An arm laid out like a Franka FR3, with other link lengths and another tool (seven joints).
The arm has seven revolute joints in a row. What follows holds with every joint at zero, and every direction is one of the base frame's. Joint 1 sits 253.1 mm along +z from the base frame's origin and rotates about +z. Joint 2 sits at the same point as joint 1 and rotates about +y. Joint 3 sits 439.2 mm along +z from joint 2 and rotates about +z. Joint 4 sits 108.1 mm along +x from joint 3 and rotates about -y. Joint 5 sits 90.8 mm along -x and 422.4 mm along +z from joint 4 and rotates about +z. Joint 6 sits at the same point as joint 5 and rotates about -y. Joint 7 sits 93.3 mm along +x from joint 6 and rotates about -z. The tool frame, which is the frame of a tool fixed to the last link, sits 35 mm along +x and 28 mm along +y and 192.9 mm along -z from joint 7; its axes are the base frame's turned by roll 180, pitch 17.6 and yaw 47 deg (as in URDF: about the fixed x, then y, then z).
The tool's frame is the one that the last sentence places.
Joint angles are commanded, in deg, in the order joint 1, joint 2, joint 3, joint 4, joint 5, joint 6, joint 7. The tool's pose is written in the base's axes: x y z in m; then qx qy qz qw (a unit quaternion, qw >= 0). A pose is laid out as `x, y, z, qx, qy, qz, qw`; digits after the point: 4 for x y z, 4 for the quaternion.
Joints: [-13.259 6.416 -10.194 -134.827 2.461 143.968 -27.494]
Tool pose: 0.5796, -0.2057, 0.2189, 0.9012, 0.4085, -0.1206, 0.0801
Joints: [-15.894 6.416 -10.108 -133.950 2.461 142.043 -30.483]
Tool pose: 0.5692, -0.2294, 0.2218, 0.8987, 0.4133, -0.1264, 0.0741
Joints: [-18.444 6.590 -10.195 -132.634 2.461 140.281 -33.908]
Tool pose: 0.5604, -0.2551, 0.2270, 0.8952, 0.4203, -0.1295, 0.0714
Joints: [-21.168 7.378 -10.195 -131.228 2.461 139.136 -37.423]
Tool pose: 0.5518, -0.2827, 0.2275, 0.8917, 0.4272, -0.1325, 0.0696
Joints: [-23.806 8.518 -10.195 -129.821 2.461 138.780 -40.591]
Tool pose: 0.5444, -0.3109, 0.2257, 0.8893, 0.4315, -0.1341, 0.0709
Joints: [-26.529 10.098 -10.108 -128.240 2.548 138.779 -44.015]
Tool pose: 0.5371, -0.3403, 0.2208, 0.8861, 0.4373, -0.1353, 0.0729
